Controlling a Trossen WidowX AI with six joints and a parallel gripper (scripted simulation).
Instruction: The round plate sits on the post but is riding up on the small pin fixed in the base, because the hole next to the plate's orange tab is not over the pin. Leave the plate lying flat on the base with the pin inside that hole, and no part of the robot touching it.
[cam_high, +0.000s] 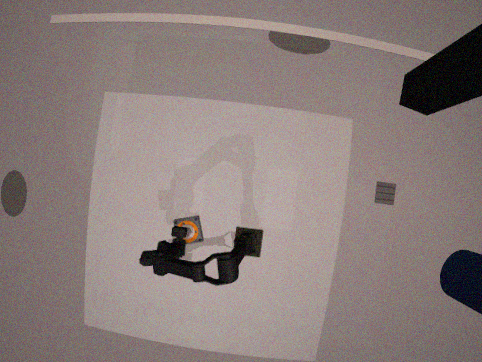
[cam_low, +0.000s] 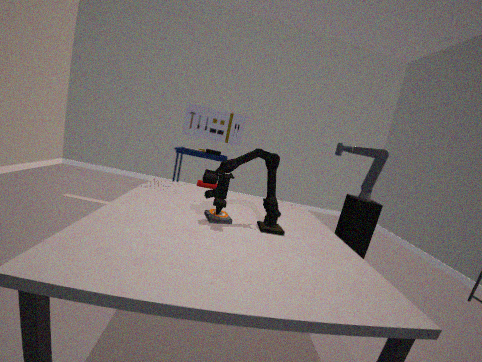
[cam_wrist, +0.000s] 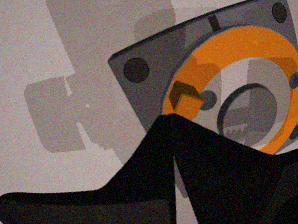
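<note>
My gripper tip is now 10 mm short of the plate and 30 mm to the left of it. From my gripper tip the other things lie so: grey square base: 50 mm to the right, 20 mm below.
</note>
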